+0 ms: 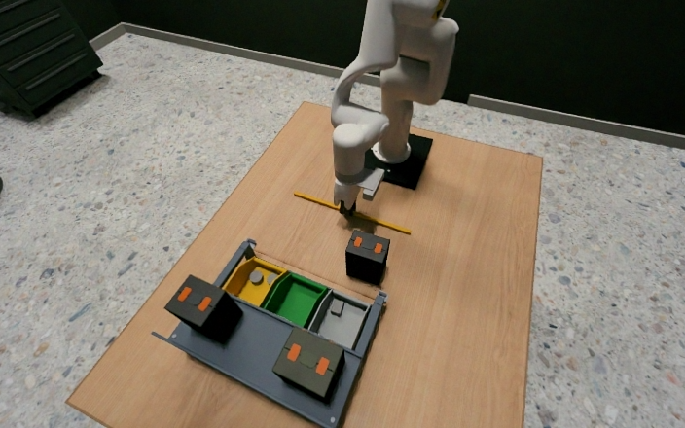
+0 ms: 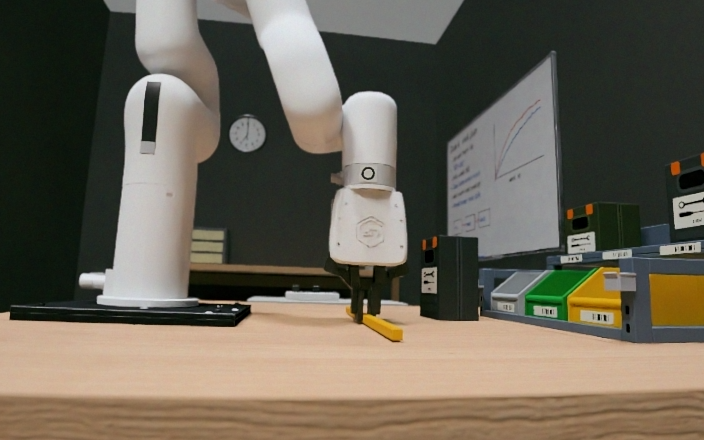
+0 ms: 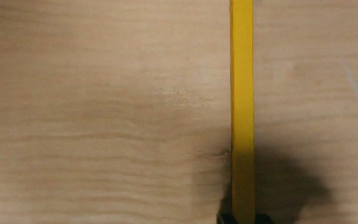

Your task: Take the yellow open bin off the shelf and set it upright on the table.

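My gripper is now 20 mm above the thin yellow strip. From my hand the other things lie so: dark box (160 mm ahead, 100 mm to the left, 40 mm above); then green bin (340 mm ahead, 20 mm to the right, 20 mm above); then grey bin (340 mm ahead, 90 mm to the left, 20 mm above).
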